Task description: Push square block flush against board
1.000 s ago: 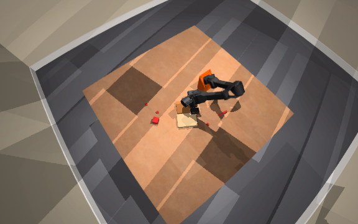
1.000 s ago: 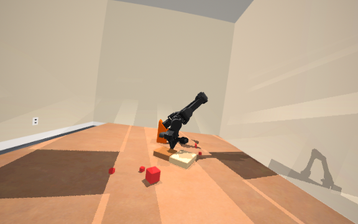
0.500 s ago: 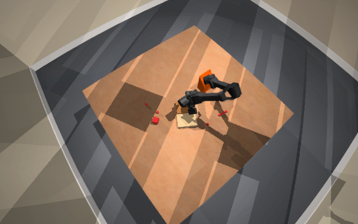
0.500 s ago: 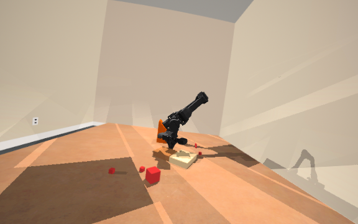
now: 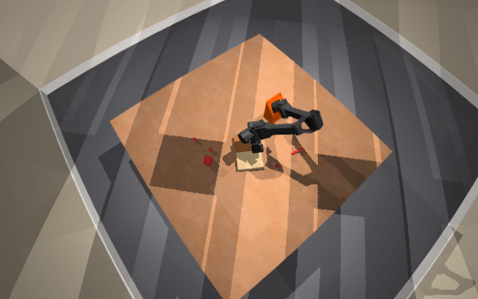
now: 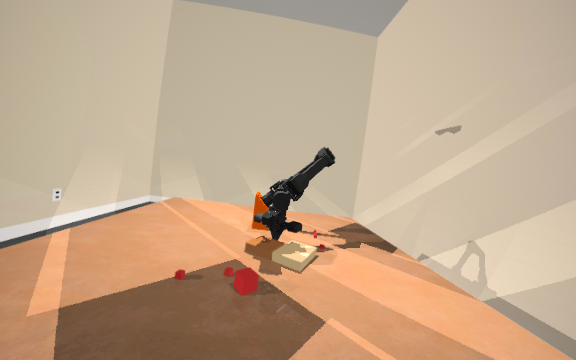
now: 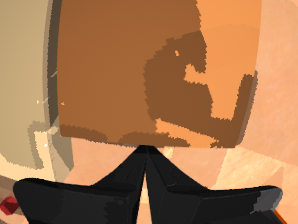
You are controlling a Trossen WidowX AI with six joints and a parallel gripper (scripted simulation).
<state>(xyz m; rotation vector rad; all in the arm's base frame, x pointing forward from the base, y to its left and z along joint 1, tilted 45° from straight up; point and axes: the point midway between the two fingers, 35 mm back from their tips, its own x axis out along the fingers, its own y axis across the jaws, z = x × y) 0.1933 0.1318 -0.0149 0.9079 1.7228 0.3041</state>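
Now: gripper tip 60 mm short of the brown square block, 30 mm to the left of it and 10 mm below it. The rest, counted from my gripper tip: red stick 180 mm behind, 180 mm to the left; cream board 90 mm ahead, 80 mm to the left, 10 mm above.
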